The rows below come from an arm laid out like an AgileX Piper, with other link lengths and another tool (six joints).
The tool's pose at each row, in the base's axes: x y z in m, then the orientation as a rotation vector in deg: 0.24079 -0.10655 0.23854 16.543 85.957 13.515; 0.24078 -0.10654 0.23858 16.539 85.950 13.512; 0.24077 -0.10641 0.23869 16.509 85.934 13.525; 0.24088 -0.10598 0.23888 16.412 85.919 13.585; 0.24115 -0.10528 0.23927 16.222 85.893 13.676; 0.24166 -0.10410 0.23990 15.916 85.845 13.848; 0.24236 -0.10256 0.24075 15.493 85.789 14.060; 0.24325 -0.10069 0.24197 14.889 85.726 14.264; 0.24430 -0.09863 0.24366 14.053 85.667 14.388; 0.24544 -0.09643 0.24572 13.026 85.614 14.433; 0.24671 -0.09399 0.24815 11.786 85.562 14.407; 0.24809 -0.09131 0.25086 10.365 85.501 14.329; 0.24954 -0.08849 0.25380 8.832 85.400 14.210; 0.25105 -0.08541 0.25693 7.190 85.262 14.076; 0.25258 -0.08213 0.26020 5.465 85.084 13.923
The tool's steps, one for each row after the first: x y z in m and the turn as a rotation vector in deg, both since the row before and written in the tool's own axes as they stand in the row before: -0.00003 0.00002 -0.00001 -0.002 -0.007 -0.004; -0.00006 0.00016 -0.00001 -0.030 -0.012 -0.009; -0.00003 0.00047 0.00010 -0.102 -0.001 -0.020; -0.00012 0.00080 0.00026 -0.184 -0.004 -0.057; -0.00018 0.00133 0.00050 -0.313 -0.007 -0.074; -0.00026 0.00174 0.00069 -0.415 -0.003 -0.120; -0.00049 0.00217 0.00091 -0.531 -0.003 -0.238; -0.00087 0.00249 0.00111 -0.635 0.001 -0.435; -0.00119 0.00272 0.00125 -0.713 0.007 -0.605; -0.00149 0.00303 0.00144 -0.810 0.014 -0.784; -0.00173 0.00329 0.00161 -0.900 0.015 -0.931; -0.00196 0.00343 0.00176 -0.955 -0.014 -1.026; -0.00213 0.00366 0.00190 -1.023 -0.035 -1.103; -0.00229 0.00381 0.00201 -1.072 -0.060 -1.167
